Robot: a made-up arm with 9 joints. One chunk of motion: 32 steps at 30 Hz.
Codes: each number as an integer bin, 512 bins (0 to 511) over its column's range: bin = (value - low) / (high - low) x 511, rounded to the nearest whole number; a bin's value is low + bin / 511 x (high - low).
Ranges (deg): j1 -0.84..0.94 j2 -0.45..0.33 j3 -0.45..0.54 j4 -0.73..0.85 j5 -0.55..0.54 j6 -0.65..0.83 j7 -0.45..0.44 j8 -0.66..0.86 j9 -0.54..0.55
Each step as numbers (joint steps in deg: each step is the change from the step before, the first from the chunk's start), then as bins.
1 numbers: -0.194 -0.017 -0.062 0.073 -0.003 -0.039 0.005 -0.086 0.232
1 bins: 185 284 200 260 256 211 261 193 362
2 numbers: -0.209 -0.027 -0.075 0.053 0.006 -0.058 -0.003 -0.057 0.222
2 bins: 181 277 194 253 261 204 257 203 357
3 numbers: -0.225 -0.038 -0.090 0.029 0.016 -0.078 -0.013 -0.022 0.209
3 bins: 177 270 186 245 265 197 251 214 351
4 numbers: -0.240 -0.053 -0.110 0.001 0.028 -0.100 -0.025 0.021 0.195
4 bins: 172 260 175 236 271 190 244 229 345
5 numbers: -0.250 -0.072 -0.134 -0.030 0.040 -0.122 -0.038 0.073 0.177
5 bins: 169 248 163 226 277 182 237 246 336
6 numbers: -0.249 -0.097 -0.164 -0.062 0.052 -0.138 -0.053 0.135 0.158
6 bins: 170 231 148 216 282 177 228 267 327
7 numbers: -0.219 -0.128 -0.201 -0.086 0.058 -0.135 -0.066 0.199 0.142
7 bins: 178 211 129 208 285 178 220 289 320
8 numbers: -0.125 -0.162 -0.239 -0.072 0.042 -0.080 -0.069 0.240 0.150
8 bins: 205 189 109 213 278 197 219 303 323
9 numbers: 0.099 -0.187 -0.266 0.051 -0.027 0.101 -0.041 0.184 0.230
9 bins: 270 172 95 253 245 259 235 284 361
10 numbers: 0.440 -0.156 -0.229 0.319 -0.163 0.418 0.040 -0.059 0.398
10 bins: 367 193 114 339 181 369 281 202 440
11 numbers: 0.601 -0.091 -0.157 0.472 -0.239 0.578 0.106 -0.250 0.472
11 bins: 414 235 151 389 146 424 319 138 474
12 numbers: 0.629 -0.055 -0.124 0.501 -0.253 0.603 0.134 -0.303 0.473
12 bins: 422 259 168 398 139 433 335 120 475
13 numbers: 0.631 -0.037 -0.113 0.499 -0.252 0.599 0.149 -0.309 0.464
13 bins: 422 271 174 397 140 431 344 118 471
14 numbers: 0.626 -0.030 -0.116 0.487 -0.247 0.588 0.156 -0.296 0.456
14 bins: 421 275 172 394 142 427 348 122 467
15 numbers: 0.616 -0.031 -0.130 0.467 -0.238 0.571 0.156 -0.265 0.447
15 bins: 418 274 165 387 146 422 348 133 463
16 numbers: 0.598 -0.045 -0.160 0.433 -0.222 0.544 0.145 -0.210 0.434
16 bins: 413 265 150 376 154 412 342 151 457
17 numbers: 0.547 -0.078 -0.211 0.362 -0.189 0.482 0.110 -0.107 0.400
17 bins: 398 244 123 353 169 391 322 186 441
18 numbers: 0.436 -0.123 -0.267 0.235 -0.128 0.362 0.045 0.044 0.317
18 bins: 366 214 94 312 198 349 284 237 402
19 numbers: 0.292 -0.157 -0.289 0.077 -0.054 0.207 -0.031 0.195 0.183
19 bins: 325 192 83 261 233 296 241 287 339
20 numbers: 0.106 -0.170 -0.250 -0.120 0.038 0.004 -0.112 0.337 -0.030
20 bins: 272 183 103 197 276 226 194 335 239
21 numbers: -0.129 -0.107 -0.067 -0.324 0.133 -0.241 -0.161 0.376 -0.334
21 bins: 204 225 198 131 320 141 166 348 97
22 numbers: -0.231 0.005 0.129 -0.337 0.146 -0.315 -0.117 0.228 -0.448
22 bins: 175 298 299 127 326 116 191 299 43
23 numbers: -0.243 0.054 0.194 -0.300 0.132 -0.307 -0.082 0.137 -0.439
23 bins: 171 330 332 139 320 118 211 268 47
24 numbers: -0.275 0.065 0.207 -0.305 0.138 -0.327 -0.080 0.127 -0.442
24 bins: 162 337 339 137 323 112 212 265 46
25 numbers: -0.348 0.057 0.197 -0.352 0.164 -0.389 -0.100 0.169 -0.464
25 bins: 141 332 334 122 335 90 201 279 36
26 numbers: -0.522 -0.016 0.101 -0.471 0.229 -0.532 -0.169 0.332 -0.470
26 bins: 91 284 284 84 365 41 161 333 33
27 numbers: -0.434 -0.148 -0.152 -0.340 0.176 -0.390 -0.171 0.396 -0.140
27 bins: 117 198 154 126 340 90 160 355 188
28 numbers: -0.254 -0.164 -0.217 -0.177 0.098 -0.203 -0.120 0.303 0.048
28 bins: 168 187 120 179 304 154 189 324 276
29 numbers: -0.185 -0.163 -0.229 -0.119 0.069 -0.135 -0.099 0.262 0.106
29 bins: 188 188 114 198 290 178 202 310 303
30 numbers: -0.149 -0.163 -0.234 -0.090 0.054 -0.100 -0.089 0.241 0.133
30 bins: 198 188 111 207 283 190 207 303 316
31 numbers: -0.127 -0.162 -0.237 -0.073 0.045 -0.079 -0.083 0.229 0.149
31 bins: 205 189 110 212 279 197 211 299 323
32 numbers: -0.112 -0.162 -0.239 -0.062 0.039 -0.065 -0.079 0.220 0.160
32 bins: 209 189 109 216 276 202 213 296 328
